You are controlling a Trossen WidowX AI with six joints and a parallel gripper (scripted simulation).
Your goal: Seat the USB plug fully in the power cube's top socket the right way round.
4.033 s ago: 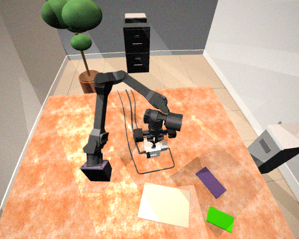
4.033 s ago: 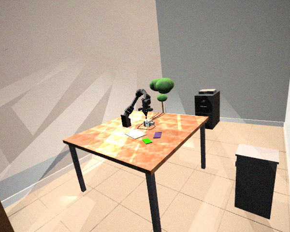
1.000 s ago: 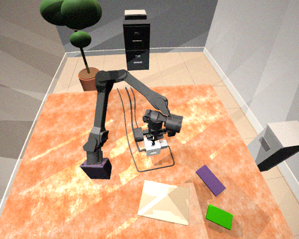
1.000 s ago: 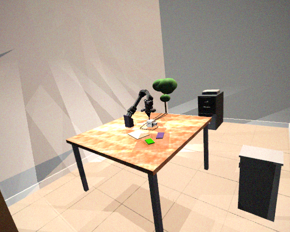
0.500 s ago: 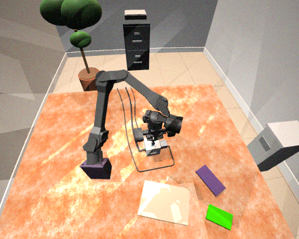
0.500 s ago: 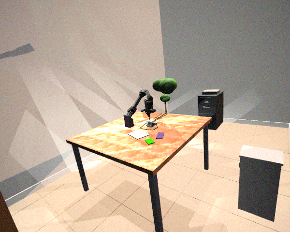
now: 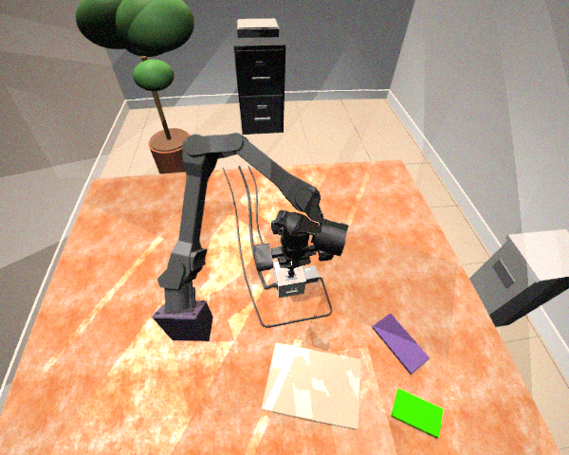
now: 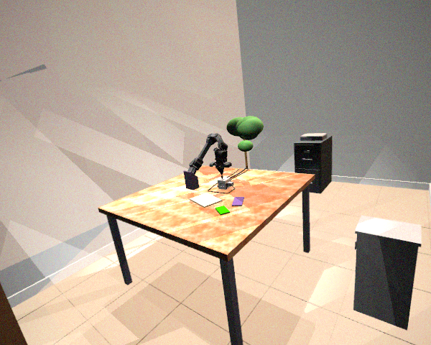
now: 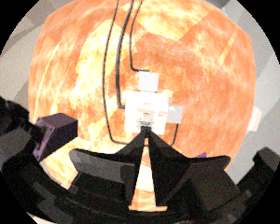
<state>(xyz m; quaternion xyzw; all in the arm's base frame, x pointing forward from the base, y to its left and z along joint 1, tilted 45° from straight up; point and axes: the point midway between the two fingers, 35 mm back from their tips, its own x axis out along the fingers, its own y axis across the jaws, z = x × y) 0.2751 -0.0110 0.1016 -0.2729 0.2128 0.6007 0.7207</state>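
Right now my gripper tip is 20 mm above the dark USB plug. Round my gripper tip: sheet: 260 mm to the right, 120 mm below; green card: 230 mm ahead, 380 mm to the right, 120 mm below; purple card: 260 mm ahead, 210 mm to the right, 120 mm below.
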